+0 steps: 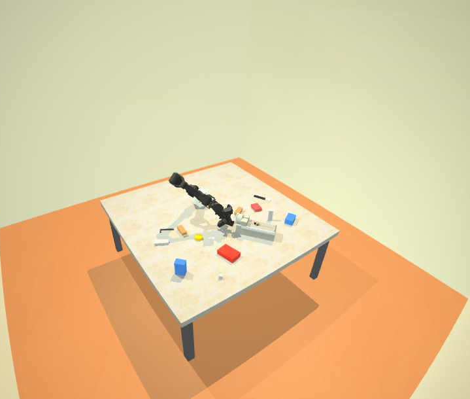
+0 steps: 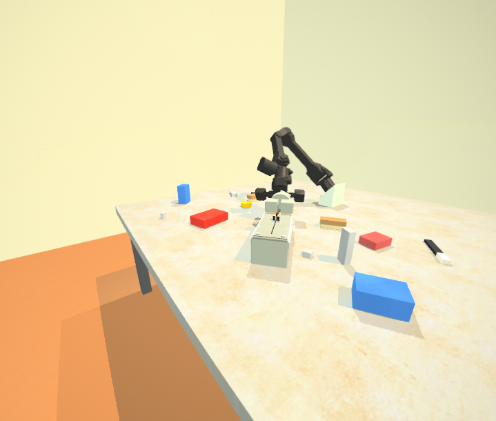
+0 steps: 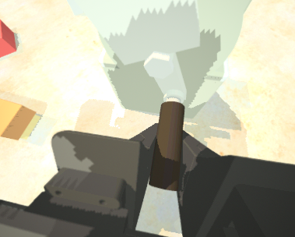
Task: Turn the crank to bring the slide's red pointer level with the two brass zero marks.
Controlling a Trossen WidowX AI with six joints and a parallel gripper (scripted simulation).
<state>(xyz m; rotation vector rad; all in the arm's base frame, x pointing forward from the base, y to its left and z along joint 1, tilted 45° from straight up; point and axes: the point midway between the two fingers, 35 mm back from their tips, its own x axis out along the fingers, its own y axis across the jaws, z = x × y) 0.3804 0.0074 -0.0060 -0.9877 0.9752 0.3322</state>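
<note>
The crank is 40 mm above my gripper tip. From my gripper tip the other things lie so: brown crank handle: 10 mm behind, 10 mm to the right, 30 mm above; then red pointer: 110 mm ahead, 100 mm to the left, 50 mm above; then yellow disc: 40 mm behind, 250 mm to the right, 20 mm below.
</note>
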